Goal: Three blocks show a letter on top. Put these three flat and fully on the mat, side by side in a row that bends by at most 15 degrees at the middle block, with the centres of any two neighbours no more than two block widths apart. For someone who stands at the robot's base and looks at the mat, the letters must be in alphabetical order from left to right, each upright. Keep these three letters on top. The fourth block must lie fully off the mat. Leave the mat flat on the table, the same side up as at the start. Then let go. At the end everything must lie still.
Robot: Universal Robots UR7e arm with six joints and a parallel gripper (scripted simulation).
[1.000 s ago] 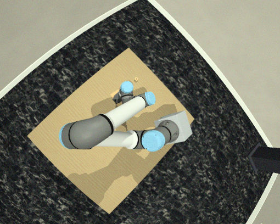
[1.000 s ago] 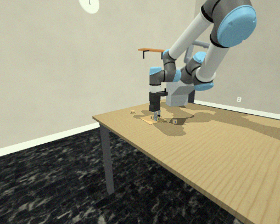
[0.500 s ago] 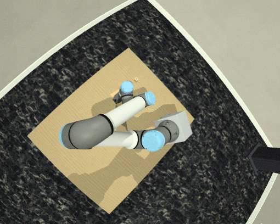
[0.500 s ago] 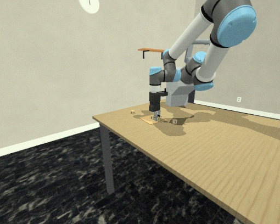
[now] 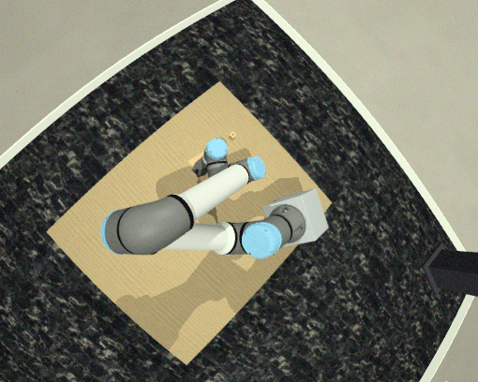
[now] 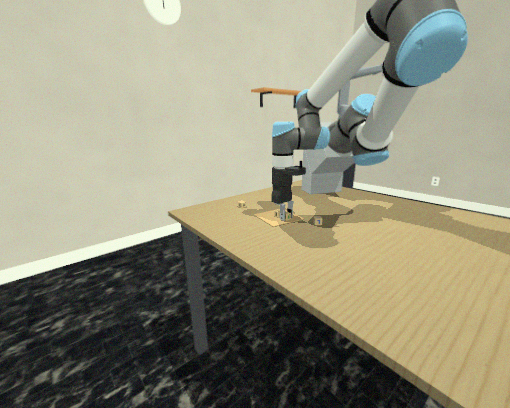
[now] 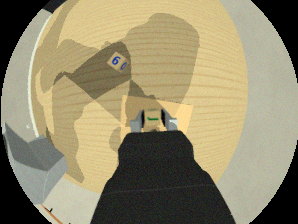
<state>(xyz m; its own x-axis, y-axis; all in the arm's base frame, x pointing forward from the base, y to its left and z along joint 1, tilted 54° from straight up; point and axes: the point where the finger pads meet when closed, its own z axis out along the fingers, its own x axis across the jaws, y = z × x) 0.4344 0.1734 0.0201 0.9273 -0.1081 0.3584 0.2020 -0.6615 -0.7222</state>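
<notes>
Right now my hand is 4 cm to the left of the mat, 2 cm above it and 1 cm short of it.
</notes>
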